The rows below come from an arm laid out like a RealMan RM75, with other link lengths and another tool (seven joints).
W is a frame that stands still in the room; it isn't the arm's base.
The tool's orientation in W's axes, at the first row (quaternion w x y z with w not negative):
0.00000, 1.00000, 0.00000, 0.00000
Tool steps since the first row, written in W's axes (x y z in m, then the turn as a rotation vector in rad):
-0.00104, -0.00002, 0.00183, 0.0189, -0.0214, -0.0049
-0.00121, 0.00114, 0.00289, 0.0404, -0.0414, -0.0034
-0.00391, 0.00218, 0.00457, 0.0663, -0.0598, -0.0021
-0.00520, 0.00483, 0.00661, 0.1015, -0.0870, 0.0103
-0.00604, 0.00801, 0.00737, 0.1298, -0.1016, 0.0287
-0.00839, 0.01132, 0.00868, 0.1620, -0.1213, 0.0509
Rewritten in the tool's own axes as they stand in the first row. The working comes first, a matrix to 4 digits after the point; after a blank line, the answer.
The tool's axes in the first row as the columns of a matrix, in W's axes (used below as rounded here):
1.0000, 0.0000, 0.0000
0.0000, -1.0000, 0.0000
0.0000, 0.0000, -1.0000

-0.00104, 0.00002, -0.00183, 0.0189, 0.0214, 0.0049
-0.00121, -0.00114, -0.00289, 0.0404, 0.0414, 0.0034
-0.00391, -0.00218, -0.00457, 0.0663, 0.0598, 0.0021
-0.00520, -0.00483, -0.00661, 0.1015, 0.0870, -0.0103
-0.00604, -0.00801, -0.00737, 0.1298, 0.1016, -0.0287
-0.00839, -0.01132, -0.00868, 0.1620, 0.1213, -0.0509

